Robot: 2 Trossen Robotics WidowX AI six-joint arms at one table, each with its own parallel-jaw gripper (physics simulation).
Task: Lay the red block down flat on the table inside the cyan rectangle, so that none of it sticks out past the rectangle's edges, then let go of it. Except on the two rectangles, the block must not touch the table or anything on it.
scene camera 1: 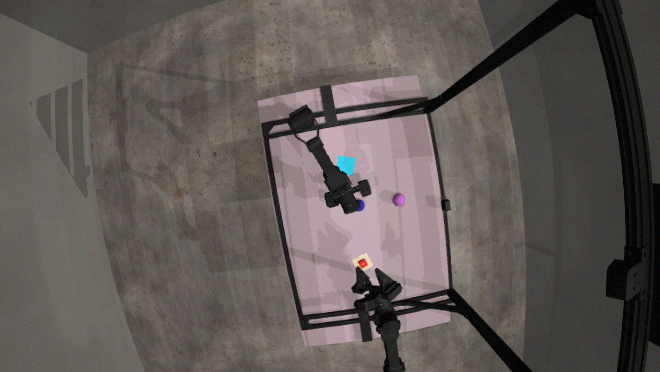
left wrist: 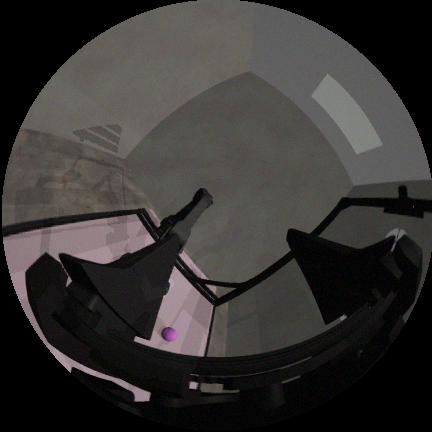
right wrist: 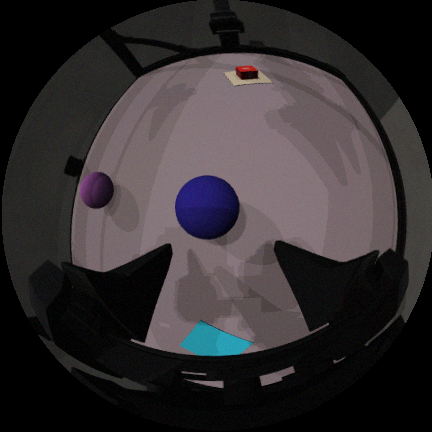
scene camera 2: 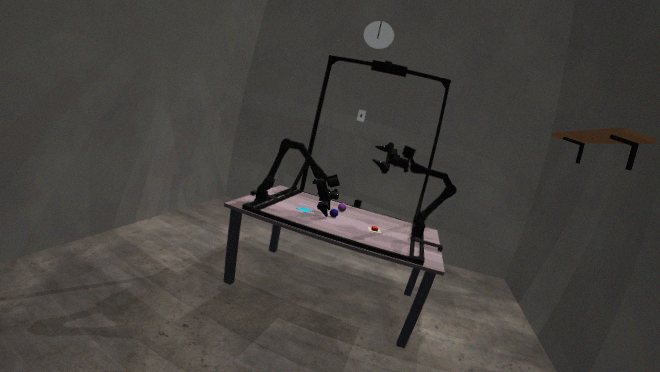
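Pixels of known places: left gripper, between the fingertips: [scene camera 1: 366, 267] [left wrist: 234, 236] [scene camera 2: 373, 152]; right gripper, between the fingertips: [right wrist: 223, 247] [scene camera 2: 328, 213]; left arm's base, origin of its link: [right wrist: 230, 46] [scene camera 2: 416, 236]; right arm's base, origin of its link: [left wrist: 158, 232] [scene camera 2: 260, 200].
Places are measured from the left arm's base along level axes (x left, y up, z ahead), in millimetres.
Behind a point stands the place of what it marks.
Note:
The red block [scene camera 1: 363, 263] @[x 78, y 0, z 251 mm] [scene camera 2: 375, 228] @[x 93, y -3, z 243 mm] [right wrist: 246, 72] @[x 83, y -4, z 265 mm] lies on the cream rectangle [scene camera 1: 368, 257] @[x 54, y -18, z 273 mm] [right wrist: 231, 78] @[x 56, y -18, z 268 mm]. The cyan rectangle [scene camera 1: 346, 163] @[x 133, y -18, z 693 mm] [scene camera 2: 304, 210] @[x 154, y -19, z 678 mm] [right wrist: 204, 338] @[x 122, y -18, z 672 mm] lies bare of any block, partly covered by the right arm in scene camera 1. My right gripper [scene camera 1: 348, 195] @[x 113, y 1, z 542 mm] [scene camera 2: 324, 211] @[x 113, y 1, z 542 mm] [right wrist: 223, 247] @[x 113, y 1, z 542 mm] is open and empty, pointing down low over the table between the cyan rectangle and the blue ball. My left gripper [scene camera 1: 369, 270] @[x 94, y 416, z 362 mm] [scene camera 2: 375, 154] @[x 94, y 416, z 362 mm] [left wrist: 234, 236] @[x 94, y 416, z 362 mm] is open and empty, high above the table. The left wrist view does not show the block.
A blue ball [scene camera 1: 361, 205] @[x 80, y 29, z 515 mm] [scene camera 2: 334, 213] @[x 112, y 12, z 502 mm] [right wrist: 207, 207] @[x 99, y 31, z 516 mm] lies close to the right gripper, between the two rectangles. A purple ball [scene camera 1: 399, 200] @[x -82, y 36, z 527 mm] [scene camera 2: 342, 207] @[x -60, y 15, z 517 mm] [left wrist: 169, 334] @[x -78, y 31, z 513 mm] [right wrist: 97, 190] @[x -59, y 18, z 527 mm] lies farther right in scene camera 1. A black frame [scene camera 1: 278, 210] @[x 437, y 1, z 507 mm] runs around the table.

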